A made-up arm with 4 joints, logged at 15 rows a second.
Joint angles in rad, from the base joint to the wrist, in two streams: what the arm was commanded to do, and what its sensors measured. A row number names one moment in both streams.
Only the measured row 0 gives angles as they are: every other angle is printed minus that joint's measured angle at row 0.
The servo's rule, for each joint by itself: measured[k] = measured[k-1] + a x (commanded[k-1-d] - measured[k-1]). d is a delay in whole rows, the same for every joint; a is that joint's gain. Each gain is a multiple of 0.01, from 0.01 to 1. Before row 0 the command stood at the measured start. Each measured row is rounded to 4 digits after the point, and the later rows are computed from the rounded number. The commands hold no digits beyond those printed.
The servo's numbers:
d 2
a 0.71 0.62 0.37 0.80
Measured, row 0: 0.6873 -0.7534 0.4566 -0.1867
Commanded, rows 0 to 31: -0.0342 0.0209 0.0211 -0.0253; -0.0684 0.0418 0.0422 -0.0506; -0.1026 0.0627 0.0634 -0.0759; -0.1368 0.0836 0.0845 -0.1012; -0.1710 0.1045 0.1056 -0.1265; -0.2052 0.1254 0.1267 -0.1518; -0.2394 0.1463 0.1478 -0.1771; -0.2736 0.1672 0.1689 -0.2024; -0.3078 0.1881 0.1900 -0.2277; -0.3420 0.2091 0.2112 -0.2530; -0.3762 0.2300 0.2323 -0.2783; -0.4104 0.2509 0.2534 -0.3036; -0.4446 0.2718 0.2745 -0.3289; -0.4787 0.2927 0.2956 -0.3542; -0.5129 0.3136 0.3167 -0.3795; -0.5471 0.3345 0.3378 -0.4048; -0.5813 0.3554 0.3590 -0.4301; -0.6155 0.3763 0.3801 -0.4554; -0.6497 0.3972 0.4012 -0.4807; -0.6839 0.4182 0.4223 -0.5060; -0.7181 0.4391 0.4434 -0.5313; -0.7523 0.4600 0.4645 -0.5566; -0.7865 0.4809 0.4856 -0.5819; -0.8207 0.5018 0.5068 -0.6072; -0.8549 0.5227 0.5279 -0.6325; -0.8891 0.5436 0.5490 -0.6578; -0.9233 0.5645 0.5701 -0.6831; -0.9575 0.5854 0.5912 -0.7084; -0.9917 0.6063 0.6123 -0.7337; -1.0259 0.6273 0.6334 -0.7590; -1.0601 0.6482 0.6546 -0.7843; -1.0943 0.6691 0.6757 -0.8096
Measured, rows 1 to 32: 0.0000 0.0000 0.0000 0.0000; 0.0000 0.0000 0.0000 0.0000; -0.0243 0.0130 0.0078 -0.0202; -0.0556 0.0309 0.0205 -0.0445; -0.0890 0.0506 0.0364 -0.0696; -0.1229 0.0711 0.0542 -0.0949; -0.1571 0.0918 0.0732 -0.1202; -0.1913 0.1126 0.0930 -0.1455; -0.2255 0.1335 0.1133 -0.1708; -0.2597 0.1544 0.1339 -0.1961; -0.2939 0.1753 0.1547 -0.2214; -0.3281 0.1963 0.1756 -0.2467; -0.3623 0.2172 0.1966 -0.2720; -0.3965 0.2381 0.2176 -0.2973; -0.4307 0.2590 0.2387 -0.3226; -0.4648 0.2799 0.2598 -0.3479; -0.4990 0.3008 0.2809 -0.3732; -0.5332 0.3217 0.3020 -0.3985; -0.5674 0.3426 0.3231 -0.4238; -0.6016 0.3635 0.3442 -0.4491; -0.6358 0.3844 0.3653 -0.4744; -0.6700 0.4054 0.3864 -0.4997; -0.7042 0.4263 0.4075 -0.5250; -0.7384 0.4472 0.4286 -0.5503; -0.7726 0.4681 0.4497 -0.5756; -0.8068 0.4890 0.4708 -0.6009; -0.8410 0.5099 0.4919 -0.6262; -0.8752 0.5308 0.5130 -0.6515; -0.9094 0.5517 0.5341 -0.6768; -0.9436 0.5726 0.5552 -0.7021; -0.9778 0.5935 0.5763 -0.7274; -1.0120 0.6145 0.5974 -0.7527
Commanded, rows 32 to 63: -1.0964 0.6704 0.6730 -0.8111; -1.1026 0.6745 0.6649 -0.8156; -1.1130 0.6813 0.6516 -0.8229; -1.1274 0.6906 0.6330 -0.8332; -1.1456 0.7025 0.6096 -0.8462; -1.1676 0.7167 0.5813 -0.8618; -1.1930 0.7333 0.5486 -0.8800; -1.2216 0.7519 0.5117 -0.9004; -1.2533 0.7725 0.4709 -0.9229; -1.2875 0.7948 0.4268 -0.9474; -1.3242 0.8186 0.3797 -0.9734; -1.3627 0.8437 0.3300 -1.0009; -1.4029 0.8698 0.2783 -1.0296; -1.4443 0.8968 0.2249 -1.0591; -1.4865 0.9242 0.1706 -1.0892; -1.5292 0.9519 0.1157 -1.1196; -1.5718 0.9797 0.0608 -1.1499; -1.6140 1.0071 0.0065 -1.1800; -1.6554 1.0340 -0.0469 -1.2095; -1.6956 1.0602 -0.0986 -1.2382; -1.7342 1.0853 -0.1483 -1.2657; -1.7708 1.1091 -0.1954 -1.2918; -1.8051 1.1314 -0.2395 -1.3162; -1.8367 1.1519 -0.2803 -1.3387; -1.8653 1.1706 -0.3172 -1.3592; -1.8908 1.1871 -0.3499 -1.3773; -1.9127 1.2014 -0.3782 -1.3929; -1.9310 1.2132 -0.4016 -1.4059; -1.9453 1.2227 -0.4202 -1.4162; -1.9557 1.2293 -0.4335 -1.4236; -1.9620 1.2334 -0.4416 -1.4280; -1.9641 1.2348 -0.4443 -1.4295
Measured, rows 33 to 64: -1.0462 0.6354 0.6186 -0.7780; -1.0804 0.6563 0.6397 -0.8033; -1.0918 0.6650 0.6520 -0.8095; -1.0995 0.6709 0.6568 -0.8144; -1.1091 0.6773 0.6549 -0.8212; -1.1221 0.6855 0.6468 -0.8308; -1.1388 0.6960 0.6330 -0.8431; -1.1592 0.7088 0.6139 -0.8581; -1.1832 0.7240 0.5897 -0.8756; -1.2105 0.7413 0.5608 -0.8954; -1.2409 0.7606 0.5275 -0.9174; -1.2740 0.7818 0.4902 -0.9414; -1.3096 0.8046 0.4493 -0.9670; -1.3473 0.8288 0.4052 -0.9941; -1.3868 0.8542 0.3582 -1.0225; -1.4276 0.8806 0.3089 -1.0518; -1.4694 0.9076 0.2577 -1.0817; -1.5119 0.9351 0.2052 -1.1120; -1.5544 0.9628 0.1518 -1.1423; -1.5967 0.9903 0.0980 -1.1725; -1.6384 1.0174 0.0444 -1.2021; -1.6790 1.0439 -0.0085 -1.2310; -1.7182 1.0696 -0.0602 -1.2588; -1.7555 1.0941 -0.1102 -1.2852; -1.7907 1.1172 -0.1580 -1.3100; -1.8234 1.1387 -0.2033 -1.3330; -1.8531 1.1585 -0.2454 -1.3540; -1.8799 1.1762 -0.2841 -1.3726; -1.9032 1.1918 -0.3189 -1.3888; -1.9229 1.2051 -0.3495 -1.4025; -1.9388 1.2160 -0.3757 -1.4135; -1.9508 1.2242 -0.3971 -1.4216
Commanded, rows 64 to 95: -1.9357 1.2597 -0.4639 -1.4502; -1.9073 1.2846 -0.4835 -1.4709; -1.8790 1.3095 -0.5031 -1.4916; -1.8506 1.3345 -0.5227 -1.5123; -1.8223 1.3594 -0.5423 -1.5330; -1.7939 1.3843 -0.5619 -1.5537; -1.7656 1.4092 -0.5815 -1.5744; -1.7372 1.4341 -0.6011 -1.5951; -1.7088 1.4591 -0.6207 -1.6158; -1.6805 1.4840 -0.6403 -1.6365; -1.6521 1.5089 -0.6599 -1.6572; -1.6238 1.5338 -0.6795 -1.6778; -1.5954 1.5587 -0.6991 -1.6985; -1.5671 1.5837 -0.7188 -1.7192; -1.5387 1.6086 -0.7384 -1.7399; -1.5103 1.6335 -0.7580 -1.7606; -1.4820 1.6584 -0.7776 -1.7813; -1.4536 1.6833 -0.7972 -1.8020; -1.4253 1.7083 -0.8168 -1.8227; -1.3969 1.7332 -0.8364 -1.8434; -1.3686 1.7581 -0.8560 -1.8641; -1.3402 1.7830 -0.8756 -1.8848; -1.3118 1.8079 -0.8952 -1.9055; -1.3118 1.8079 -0.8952 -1.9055; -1.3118 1.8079 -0.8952 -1.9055; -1.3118 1.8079 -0.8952 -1.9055; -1.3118 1.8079 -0.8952 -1.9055; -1.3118 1.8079 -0.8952 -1.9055; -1.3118 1.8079 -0.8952 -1.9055; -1.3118 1.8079 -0.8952 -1.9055; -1.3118 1.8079 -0.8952 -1.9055; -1.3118 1.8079 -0.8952 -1.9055
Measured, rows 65 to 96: -1.9588 1.2299 -0.4136 -1.4267; -1.9626 1.2329 -0.4250 -1.4289; -1.9435 1.2495 -0.4394 -1.4459; -1.9178 1.2713 -0.4557 -1.4659; -1.8903 1.2950 -0.4732 -1.4865; -1.8621 1.3195 -0.4915 -1.5071; -1.8338 1.3442 -0.5103 -1.5278; -1.8055 1.3691 -0.5294 -1.5485; -1.7772 1.3940 -0.5487 -1.5692; -1.7488 1.4189 -0.5681 -1.5899; -1.7204 1.4438 -0.5876 -1.6106; -1.6921 1.4687 -0.6071 -1.6313; -1.6637 1.4936 -0.6266 -1.6520; -1.6354 1.5185 -0.6462 -1.6726; -1.6070 1.5434 -0.6658 -1.6933; -1.5787 1.5684 -0.6854 -1.7140; -1.5503 1.5933 -0.7050 -1.7347; -1.5219 1.6182 -0.7246 -1.7554; -1.4936 1.6431 -0.7442 -1.7761; -1.4652 1.6680 -0.7638 -1.7968; -1.4369 1.6930 -0.7834 -1.8175; -1.4085 1.7179 -0.8030 -1.8382; -1.3802 1.7428 -0.8226 -1.8589; -1.3518 1.7677 -0.8422 -1.8796; -1.3234 1.7926 -0.8618 -1.9003; -1.3152 1.8021 -0.8742 -1.9045; -1.3128 1.8057 -0.8820 -1.9053; -1.3121 1.8071 -0.8869 -1.9055; -1.3119 1.8076 -0.8900 -1.9055; -1.3118 1.8078 -0.8919 -1.9055; -1.3118 1.8079 -0.8931 -1.9055; -1.3118 1.8079 -0.8939 -1.9055
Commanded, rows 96 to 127: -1.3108 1.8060 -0.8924 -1.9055; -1.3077 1.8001 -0.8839 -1.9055; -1.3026 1.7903 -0.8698 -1.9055; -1.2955 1.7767 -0.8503 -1.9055; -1.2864 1.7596 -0.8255 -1.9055; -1.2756 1.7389 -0.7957 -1.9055; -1.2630 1.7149 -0.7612 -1.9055; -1.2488 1.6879 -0.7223 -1.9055; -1.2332 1.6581 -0.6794 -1.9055; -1.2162 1.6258 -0.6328 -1.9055; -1.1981 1.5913 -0.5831 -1.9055; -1.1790 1.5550 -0.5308 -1.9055; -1.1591 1.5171 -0.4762 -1.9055; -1.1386 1.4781 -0.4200 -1.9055; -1.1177 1.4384 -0.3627 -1.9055; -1.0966 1.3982 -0.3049 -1.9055; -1.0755 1.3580 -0.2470 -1.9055; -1.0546 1.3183 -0.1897 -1.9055; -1.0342 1.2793 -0.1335 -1.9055; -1.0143 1.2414 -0.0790 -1.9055; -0.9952 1.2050 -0.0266 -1.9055; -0.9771 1.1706 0.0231 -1.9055; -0.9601 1.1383 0.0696 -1.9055; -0.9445 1.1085 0.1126 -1.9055; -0.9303 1.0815 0.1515 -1.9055; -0.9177 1.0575 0.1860 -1.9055; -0.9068 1.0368 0.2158 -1.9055; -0.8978 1.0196 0.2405 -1.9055; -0.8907 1.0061 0.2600 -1.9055; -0.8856 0.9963 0.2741 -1.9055; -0.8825 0.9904 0.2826 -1.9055; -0.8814 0.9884 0.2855 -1.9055
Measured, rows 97 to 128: -1.3118 1.8079 -0.8944 -1.9055; -1.3118 1.8079 -0.8947 -1.9055; -1.3111 1.8067 -0.8938 -1.9055; -1.3087 1.8026 -0.8901 -1.9055; -1.3044 1.7950 -0.8826 -1.9055; -1.2981 1.7837 -0.8706 -1.9055; -1.2898 1.7688 -0.8539 -1.9055; -1.2797 1.7503 -0.8324 -1.9055; -1.2678 1.7284 -0.8061 -1.9055; -1.2543 1.7033 -0.7751 -1.9055; -1.2393 1.6753 -0.7397 -1.9055; -1.2229 1.6446 -0.7001 -1.9055; -1.2053 1.6116 -0.6568 -1.9055; -1.1866 1.5765 -0.6102 -1.9055; -1.1671 1.5397 -0.5606 -1.9055; -1.1469 1.5015 -0.5086 -1.9055; -1.1262 1.4624 -0.4546 -1.9055; -1.1052 1.4226 -0.3992 -1.9055; -1.0841 1.3825 -0.3429 -1.9055; -1.0632 1.3427 -0.2862 -1.9055; -1.0426 1.3034 -0.2297 -1.9055; -1.0225 1.2650 -0.1739 -1.9055; -1.0031 1.2278 -0.1194 -1.9055; -0.9846 1.1923 -0.0667 -1.9055; -0.9672 1.1588 -0.0163 -1.9055; -0.9511 1.1276 0.0314 -1.9055; -0.9363 1.0990 0.0758 -1.9055; -0.9231 1.0733 0.1166 -1.9055; -0.9115 1.0507 0.1533 -1.9055; -0.9018 1.0314 0.1856 -1.9055; -0.8939 1.0157 0.2131 -1.9055; -0.8880 1.0037 0.2357 -1.9055
